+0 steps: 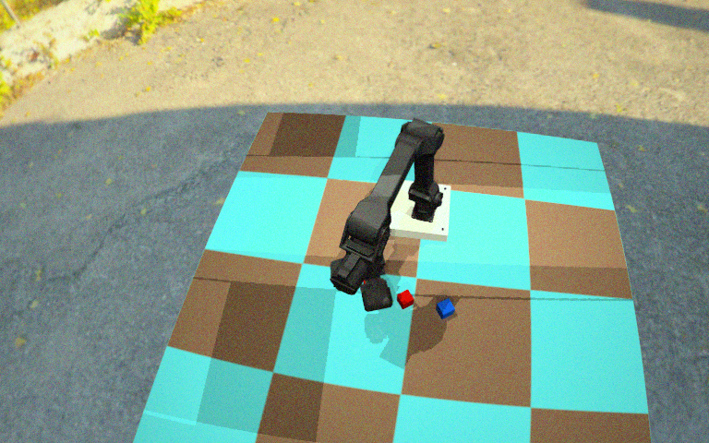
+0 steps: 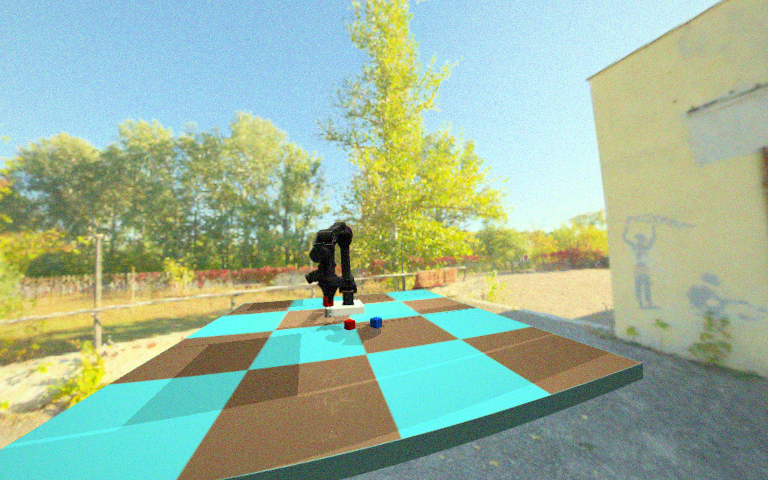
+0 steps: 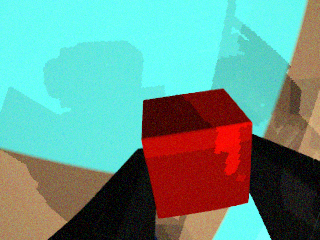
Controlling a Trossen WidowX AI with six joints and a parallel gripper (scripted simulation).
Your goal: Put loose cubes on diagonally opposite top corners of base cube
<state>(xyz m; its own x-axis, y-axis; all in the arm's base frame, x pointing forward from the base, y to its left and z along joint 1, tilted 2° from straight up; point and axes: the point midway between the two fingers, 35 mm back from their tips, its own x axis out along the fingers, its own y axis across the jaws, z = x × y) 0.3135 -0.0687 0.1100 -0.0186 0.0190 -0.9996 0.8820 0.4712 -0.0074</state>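
The blue base cube lies 3 cm behind my gripper tip, 19 cm to the left of it and 10 cm below it.
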